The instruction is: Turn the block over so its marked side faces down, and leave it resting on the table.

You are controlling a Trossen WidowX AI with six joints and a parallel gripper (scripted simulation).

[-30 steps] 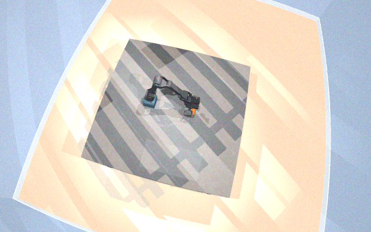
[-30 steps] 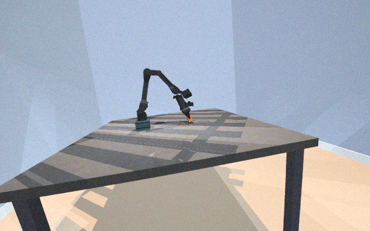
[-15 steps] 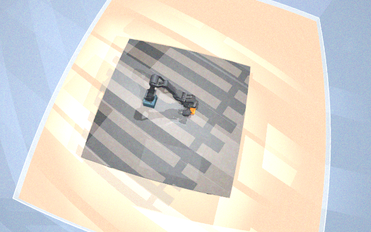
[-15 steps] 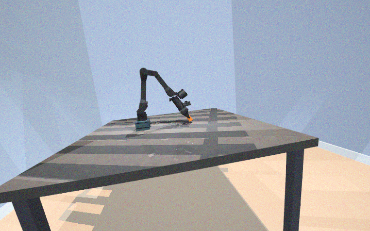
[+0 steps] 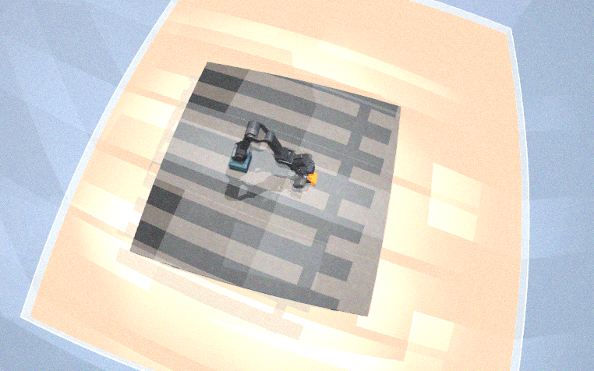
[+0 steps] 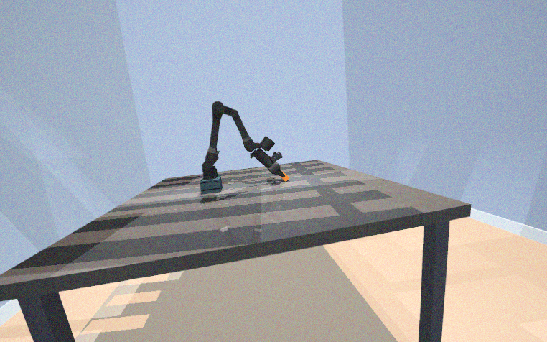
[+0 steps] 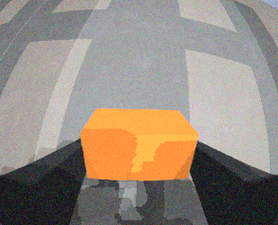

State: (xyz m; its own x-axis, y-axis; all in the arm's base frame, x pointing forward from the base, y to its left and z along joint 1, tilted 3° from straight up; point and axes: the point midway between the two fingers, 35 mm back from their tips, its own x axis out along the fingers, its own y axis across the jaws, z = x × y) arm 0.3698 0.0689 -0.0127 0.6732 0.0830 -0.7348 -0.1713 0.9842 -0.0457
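Now: the orange block 1 cm below my gripper tip.
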